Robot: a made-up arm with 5 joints. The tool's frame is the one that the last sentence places. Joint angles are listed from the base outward.
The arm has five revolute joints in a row. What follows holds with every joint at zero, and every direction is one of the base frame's. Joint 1 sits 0.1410 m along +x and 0.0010 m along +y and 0.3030 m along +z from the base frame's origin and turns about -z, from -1.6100 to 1.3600 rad. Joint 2 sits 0.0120 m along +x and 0.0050 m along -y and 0.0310 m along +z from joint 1 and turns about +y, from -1.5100 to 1.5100 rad. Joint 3 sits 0.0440 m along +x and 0.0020 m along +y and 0.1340 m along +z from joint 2 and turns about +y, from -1.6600 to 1.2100 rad. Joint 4 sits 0.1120 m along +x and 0.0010 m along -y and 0.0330 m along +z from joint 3 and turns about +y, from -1.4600 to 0.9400 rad. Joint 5 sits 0.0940 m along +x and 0.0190 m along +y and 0.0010 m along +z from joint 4 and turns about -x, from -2.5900 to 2.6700 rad. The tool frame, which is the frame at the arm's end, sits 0.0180 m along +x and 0.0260 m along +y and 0.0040 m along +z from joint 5; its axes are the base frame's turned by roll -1.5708, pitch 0.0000 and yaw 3.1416 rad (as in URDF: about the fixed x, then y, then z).
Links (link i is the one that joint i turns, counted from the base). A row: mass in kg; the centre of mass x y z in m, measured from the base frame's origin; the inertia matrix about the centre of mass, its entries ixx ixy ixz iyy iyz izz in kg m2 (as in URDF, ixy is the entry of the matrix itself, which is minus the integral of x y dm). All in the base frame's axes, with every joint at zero. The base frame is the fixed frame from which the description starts. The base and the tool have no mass.
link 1: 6.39; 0.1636 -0.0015 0.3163; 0.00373 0 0 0.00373 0 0.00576
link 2: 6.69; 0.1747 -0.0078 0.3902; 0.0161 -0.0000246 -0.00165 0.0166 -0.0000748 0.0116
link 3: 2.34; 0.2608 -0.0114 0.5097; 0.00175 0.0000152 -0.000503 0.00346 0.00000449 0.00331
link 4: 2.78; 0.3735 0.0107 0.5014; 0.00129 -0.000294 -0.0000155 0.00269 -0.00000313 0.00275
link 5: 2.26; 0.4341 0.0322 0.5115; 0.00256 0 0 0.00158 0 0.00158
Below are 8 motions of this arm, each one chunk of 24 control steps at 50 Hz.
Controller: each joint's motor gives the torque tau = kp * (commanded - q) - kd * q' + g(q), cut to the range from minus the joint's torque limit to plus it. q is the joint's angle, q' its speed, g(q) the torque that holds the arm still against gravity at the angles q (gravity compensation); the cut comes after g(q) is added. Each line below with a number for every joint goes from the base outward.
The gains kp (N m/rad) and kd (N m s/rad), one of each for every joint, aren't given. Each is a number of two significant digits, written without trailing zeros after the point. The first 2 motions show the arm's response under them.
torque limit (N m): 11 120 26 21 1.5
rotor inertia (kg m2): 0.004 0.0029 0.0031 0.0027 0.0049
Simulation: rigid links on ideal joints. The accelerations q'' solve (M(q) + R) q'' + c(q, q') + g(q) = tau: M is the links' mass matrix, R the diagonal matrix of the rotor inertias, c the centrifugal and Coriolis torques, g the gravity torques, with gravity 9.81 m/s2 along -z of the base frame. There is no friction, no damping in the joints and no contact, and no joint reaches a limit. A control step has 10 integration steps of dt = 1/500 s. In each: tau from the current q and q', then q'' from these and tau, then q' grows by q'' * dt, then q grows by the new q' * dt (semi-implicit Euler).
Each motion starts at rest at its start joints. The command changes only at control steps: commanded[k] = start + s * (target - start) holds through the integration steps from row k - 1 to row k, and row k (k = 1, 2, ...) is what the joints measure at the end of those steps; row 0 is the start. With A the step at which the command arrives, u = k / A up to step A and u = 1 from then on. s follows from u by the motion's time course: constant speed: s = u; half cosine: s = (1 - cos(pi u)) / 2; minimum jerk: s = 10 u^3 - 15 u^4 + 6 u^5; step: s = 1 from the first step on.
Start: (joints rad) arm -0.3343 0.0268 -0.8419 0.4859 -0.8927
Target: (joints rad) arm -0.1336 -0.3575 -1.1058 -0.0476 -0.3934
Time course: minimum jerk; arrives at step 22
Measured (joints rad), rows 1 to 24:
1: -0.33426 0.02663 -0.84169 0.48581 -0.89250
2: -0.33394 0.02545 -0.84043 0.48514 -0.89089
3: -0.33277 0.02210 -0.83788 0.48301 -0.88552
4: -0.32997 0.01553 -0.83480 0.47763 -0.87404
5: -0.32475 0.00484 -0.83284 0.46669 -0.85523
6: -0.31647 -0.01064 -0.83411 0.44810 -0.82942
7: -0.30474 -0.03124 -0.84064 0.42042 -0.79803
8: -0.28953 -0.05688 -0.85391 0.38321 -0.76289
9: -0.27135 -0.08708 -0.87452 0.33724 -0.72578
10: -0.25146 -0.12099 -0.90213 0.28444 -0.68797
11: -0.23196 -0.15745 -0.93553 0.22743 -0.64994
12: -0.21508 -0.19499 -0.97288 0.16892 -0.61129
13: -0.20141 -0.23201 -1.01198 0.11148 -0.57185
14: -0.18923 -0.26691 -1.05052 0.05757 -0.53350
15: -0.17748 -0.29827 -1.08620 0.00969 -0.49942
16: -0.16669 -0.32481 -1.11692 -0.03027 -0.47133
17: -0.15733 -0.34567 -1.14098 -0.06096 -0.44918
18: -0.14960 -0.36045 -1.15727 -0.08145 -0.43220
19: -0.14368 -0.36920 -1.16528 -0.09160 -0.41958
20: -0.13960 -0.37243 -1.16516 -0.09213 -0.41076
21: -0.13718 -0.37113 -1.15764 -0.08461 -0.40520
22: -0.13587 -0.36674 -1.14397 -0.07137 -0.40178
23: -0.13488 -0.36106 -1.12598 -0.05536 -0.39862
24: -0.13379 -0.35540 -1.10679 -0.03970 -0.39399
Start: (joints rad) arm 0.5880 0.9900 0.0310 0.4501 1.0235
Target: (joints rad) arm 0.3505 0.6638 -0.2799 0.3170 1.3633
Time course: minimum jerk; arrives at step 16
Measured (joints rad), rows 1 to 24:
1: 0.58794 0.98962 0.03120 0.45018 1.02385
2: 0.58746 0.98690 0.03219 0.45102 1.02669
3: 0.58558 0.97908 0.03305 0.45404 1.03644
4: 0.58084 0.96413 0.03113 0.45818 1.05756
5: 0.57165 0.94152 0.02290 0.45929 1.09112
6: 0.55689 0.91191 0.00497 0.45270 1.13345
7: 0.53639 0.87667 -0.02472 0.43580 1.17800
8: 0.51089 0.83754 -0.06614 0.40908 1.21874
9: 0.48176 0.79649 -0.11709 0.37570 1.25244
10: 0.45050 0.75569 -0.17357 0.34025 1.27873
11: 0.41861 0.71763 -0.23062 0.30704 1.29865
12: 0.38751 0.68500 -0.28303 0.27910 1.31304
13: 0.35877 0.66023 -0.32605 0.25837 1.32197
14: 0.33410 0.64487 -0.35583 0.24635 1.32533
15: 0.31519 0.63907 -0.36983 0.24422 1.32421
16: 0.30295 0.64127 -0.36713 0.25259 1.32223
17: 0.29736 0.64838 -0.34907 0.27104 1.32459
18: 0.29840 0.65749 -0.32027 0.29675 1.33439
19: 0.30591 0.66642 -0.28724 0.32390 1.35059
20: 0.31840 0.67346 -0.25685 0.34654 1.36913
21: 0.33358 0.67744 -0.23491 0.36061 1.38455
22: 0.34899 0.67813 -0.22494 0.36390 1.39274
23: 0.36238 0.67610 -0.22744 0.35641 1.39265
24: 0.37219 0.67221 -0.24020 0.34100 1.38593
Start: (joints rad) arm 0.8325 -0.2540 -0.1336 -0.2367 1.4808
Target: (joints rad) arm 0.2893 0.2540 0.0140 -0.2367 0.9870
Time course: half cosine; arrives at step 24
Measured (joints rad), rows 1 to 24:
1: 0.83207 -0.25257 -0.13465 -0.23821 1.48034
2: 0.82989 -0.24759 -0.13759 -0.24313 1.47763
3: 0.82421 -0.23849 -0.14147 -0.25005 1.47005
4: 0.81361 -0.22537 -0.14467 -0.25626 1.45610
5: 0.79755 -0.20806 -0.14563 -0.26071 1.43610
6: 0.77633 -0.18648 -0.14325 -0.26294 1.41156
7: 0.75088 -0.16091 -0.13695 -0.26252 1.38434
8: 0.72224 -0.13184 -0.12671 -0.25952 1.35601
9: 0.69133 -0.09996 -0.11303 -0.25448 1.32749
10: 0.65875 -0.06605 -0.09684 -0.24821 1.29897
11: 0.62487 -0.03098 -0.07932 -0.24158 1.27019
12: 0.58991 0.00437 -0.06169 -0.23544 1.24079
13: 0.55405 0.03923 -0.04505 -0.23046 1.21065
14: 0.51755 0.07292 -0.03021 -0.22704 1.17993
15: 0.48083 0.10488 -0.01765 -0.22525 1.14909
16: 0.44445 0.13465 -0.00742 -0.22486 1.11880
17: 0.40912 0.16188 0.00071 -0.22541 1.08986
18: 0.37564 0.18627 0.00720 -0.22637 1.06311
19: 0.34487 0.20755 0.01258 -0.22718 1.03941
20: 0.31764 0.22549 0.01733 -0.22744 1.01951
21: 0.29470 0.23986 0.02174 -0.22692 1.00397
22: 0.27672 0.25044 0.02589 -0.22562 0.99315
23: 0.26418 0.25702 0.02966 -0.22371 0.98715
24: 0.25744 0.25940 0.03272 -0.22152 0.98587

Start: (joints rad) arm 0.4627 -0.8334 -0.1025 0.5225 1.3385
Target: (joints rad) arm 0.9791 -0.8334 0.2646 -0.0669 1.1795
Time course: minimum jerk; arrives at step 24
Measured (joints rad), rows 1 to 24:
1: 0.46286 -0.83343 -0.10233 0.52217 1.33843
2: 0.46406 -0.83355 -0.10119 0.51981 1.33787
3: 0.46780 -0.83371 -0.09822 0.51317 1.33620
4: 0.47550 -0.83381 -0.09275 0.50063 1.33285
5: 0.48805 -0.83386 -0.08430 0.48168 1.32762
6: 0.50584 -0.83390 -0.07252 0.45661 1.32060
7: 0.52881 -0.83395 -0.05722 0.42597 1.31207
8: 0.55665 -0.83395 -0.03837 0.39040 1.30235
9: 0.58880 -0.83383 -0.01614 0.35076 1.29170
10: 0.62451 -0.83360 0.00904 0.30810 1.28036
11: 0.66288 -0.83328 0.03658 0.26363 1.26861
12: 0.70289 -0.83292 0.06571 0.21851 1.25679
13: 0.74345 -0.83254 0.09552 0.17388 1.24525
14: 0.78346 -0.83218 0.12509 0.13083 1.23429
15: 0.82181 -0.83188 0.15346 0.09041 1.22410
16: 0.85748 -0.83168 0.17976 0.05359 1.21487
17: 0.88953 -0.83157 0.20323 0.02117 1.20672
18: 0.91719 -0.83157 0.22328 -0.00620 1.19975
19: 0.93988 -0.83165 0.23952 -0.02809 1.19403
20: 0.95732 -0.83180 0.25180 -0.04437 1.18959
21: 0.96952 -0.83200 0.26023 -0.05526 1.18637
22: 0.97686 -0.83223 0.26518 -0.06140 1.18424
23: 0.98015 -0.83248 0.26731 -0.06395 1.18294
24: 0.98064 -0.83274 0.26756 -0.06460 1.18206

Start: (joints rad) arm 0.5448 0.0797 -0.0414 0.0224 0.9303
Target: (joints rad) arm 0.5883 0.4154 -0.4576 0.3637 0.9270
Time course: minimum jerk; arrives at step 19
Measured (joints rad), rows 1 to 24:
1: 0.54480 0.08003 -0.04198 0.02278 0.93028
2: 0.54484 0.08230 -0.04569 0.02505 0.93010
3: 0.54499 0.08843 -0.05480 0.03020 0.92941
4: 0.54544 0.09960 -0.07037 0.03947 0.92779
5: 0.54639 0.11623 -0.09232 0.05421 0.92533
6: 0.54802 0.13821 -0.11982 0.07500 0.92276
7: 0.55046 0.16502 -0.15158 0.10157 0.92099
8: 0.55378 0.19573 -0.18613 0.13310 0.92058
9: 0.55792 0.22905 -0.22195 0.16834 0.92160
10: 0.56276 0.26350 -0.25765 0.20561 0.92378
11: 0.56807 0.29745 -0.29200 0.24298 0.92666
12: 0.57360 0.32931 -0.32399 0.27841 0.92980
13: 0.57903 0.35761 -0.35280 0.31000 0.93281
14: 0.58406 0.38113 -0.37785 0.33612 0.93532
15: 0.58839 0.39907 -0.39875 0.35562 0.93702
16: 0.59178 0.41111 -0.41539 0.36802 0.93768
17: 0.59406 0.41750 -0.42805 0.37356 0.93719
18: 0.59516 0.41919 -0.43750 0.37334 0.93556
19: 0.59512 0.41788 -0.44525 0.36931 0.93290
20: 0.59412 0.41572 -0.45299 0.36384 0.92942
21: 0.59242 0.41384 -0.46032 0.35832 0.92544
22: 0.59037 0.41256 -0.46610 0.35432 0.92164
23: 0.58832 0.41193 -0.46950 0.35283 0.91904
24: 0.58656 0.41202 -0.47020 0.35370 0.91843

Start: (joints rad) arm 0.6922 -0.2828 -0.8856 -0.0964 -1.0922
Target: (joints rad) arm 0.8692 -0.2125 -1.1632 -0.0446 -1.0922
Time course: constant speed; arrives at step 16
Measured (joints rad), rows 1 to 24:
1: 0.69854 -0.27809 -0.89630 -0.09165 -1.09243
2: 0.70918 -0.27279 -0.90948 -0.08641 -1.09262
3: 0.72070 -0.26784 -0.92404 -0.08122 -1.09265
4: 0.73204 -0.26321 -0.93993 -0.07743 -1.09261
5: 0.74315 -0.25895 -0.95720 -0.07485 -1.09260
6: 0.75417 -0.25505 -0.97572 -0.07308 -1.09265
7: 0.76515 -0.25136 -0.99513 -0.07187 -1.09270
8: 0.77611 -0.24774 -1.01500 -0.07082 -1.09271
9: 0.78706 -0.24406 -1.03486 -0.06953 -1.09264
10: 0.79802 -0.24021 -1.05429 -0.06771 -1.09251
11: 0.80900 -0.23611 -1.07300 -0.06518 -1.09238
12: 0.82002 -0.23174 -1.09083 -0.06190 -1.09228
13: 0.83107 -0.22713 -1.10782 -0.05797 -1.09224
14: 0.84216 -0.22234 -1.12412 -0.05355 -1.09223
15: 0.85326 -0.21745 -1.13997 -0.04892 -1.09226
16: 0.86438 -0.21257 -1.15570 -0.04432 -1.09230
17: 0.86871 -0.21250 -1.16081 -0.04473 -1.09124
18: 0.86933 -0.21312 -1.16384 -0.04622 -1.09062
19: 0.86919 -0.21359 -1.16604 -0.04791 -1.09106
20: 0.86905 -0.21389 -1.16748 -0.04867 -1.09195
21: 0.86901 -0.21395 -1.16802 -0.04864 -1.09257
22: 0.86901 -0.21374 -1.16769 -0.04799 -1.09264
23: 0.86906 -0.21335 -1.16665 -0.04683 -1.09236
24: 0.86912 -0.21287 -1.16514 -0.04543 -1.09206

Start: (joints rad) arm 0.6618 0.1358 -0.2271 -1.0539 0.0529
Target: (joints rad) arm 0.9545 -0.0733 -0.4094 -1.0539 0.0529
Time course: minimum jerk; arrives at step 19
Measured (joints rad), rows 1 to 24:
1: 0.66185 0.13563 -0.22701 -1.05363 0.05293
2: 0.66233 0.13450 -0.22657 -1.05191 0.05328
3: 0.66416 0.13147 -0.22598 -1.04797 0.05467
4: 0.66880 0.12581 -0.22604 -1.04244 0.05770
5: 0.67786 0.11697 -0.22800 -1.03660 0.06209
6: 0.69275 0.10463 -0.23328 -1.03172 0.06661
7: 0.71435 0.08881 -0.24307 -1.02888 0.06972
8: 0.74264 0.06987 -0.25800 -1.02881 0.07026
9: 0.77652 0.04849 -0.27794 -1.03176 0.06786
10: 0.81360 0.02562 -0.30200 -1.03748 0.06299
11: 0.85039 0.00241 -0.32870 -1.04537 0.05675
12: 0.88301 -0.01989 -0.35618 -1.05459 0.05040
13: 0.90843 -0.04007 -0.38253 -1.06416 0.04497
14: 0.92583 -0.05707 -0.40588 -1.07302 0.04081
15: 0.93680 -0.07011 -0.42468 -1.08009 0.03766
16: 0.94389 -0.07879 -0.43774 -1.08431 0.03527
17: 0.94885 -0.08316 -0.44441 -1.08490 0.03395
18: 0.95208 -0.08368 -0.44460 -1.08155 0.03450
19: 0.95360 -0.08138 -0.43891 -1.07443 0.03751
20: 0.95398 -0.07768 -0.42869 -1.06418 0.04297
21: 0.95414 -0.07367 -0.41626 -1.05289 0.05020
22: 0.95458 -0.07011 -0.40412 -1.04326 0.05777
23: 0.95532 -0.06759 -0.39447 -1.03697 0.06384
24: 0.95606 -0.06646 -0.38882 -1.03455 0.06700

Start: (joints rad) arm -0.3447 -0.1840 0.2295 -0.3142 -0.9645
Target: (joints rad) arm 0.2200 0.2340 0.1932 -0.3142 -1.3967
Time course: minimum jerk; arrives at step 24
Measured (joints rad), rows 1 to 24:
1: -0.34465 -0.18380 0.22933 -0.31437 -0.96456
2: -0.34420 -0.18237 0.22824 -0.31550 -0.96504
3: -0.34247 -0.17848 0.22553 -0.31821 -0.96689
4: -0.33811 -0.17123 0.22113 -0.32215 -0.97143
5: -0.32953 -0.16005 0.21550 -0.32654 -0.98000
6: -0.31533 -0.14457 0.20945 -0.33057 -0.99354
7: -0.29459 -0.12466 0.20388 -0.33345 -1.01240
8: -0.26706 -0.10045 0.19962 -0.33457 -1.03631
9: -0.23316 -0.07238 0.19727 -0.33359 -1.06463
10: -0.19377 -0.04115 0.19711 -0.33052 -1.09646
11: -0.15001 -0.00768 0.19905 -0.32573 -1.13083
12: -0.10313 0.02695 0.20263 -0.31981 -1.16692
13: -0.05443 0.06157 0.20719 -0.31348 -1.20394
14: -0.00519 0.09504 0.21193 -0.30750 -1.24098
15: 0.04330 0.12630 0.21610 -0.30247 -1.27696
16: 0.08974 0.15446 0.21910 -0.29882 -1.31070
17: 0.13281 0.17882 0.22060 -0.29671 -1.34104
18: 0.17123 0.19891 0.22055 -0.29607 -1.36698
19: 0.20380 0.21453 0.21912 -0.29668 -1.38777
20: 0.22953 0.22569 0.21663 -0.29823 -1.40302
21: 0.24774 0.23267 0.21343 -0.30043 -1.41264
22: 0.25818 0.23603 0.20976 -0.30309 -1.41699
23: 0.26103 0.23661 0.20573 -0.30618 -1.41685
24: 0.25719 0.23557 0.20126 -0.30979 -1.41318

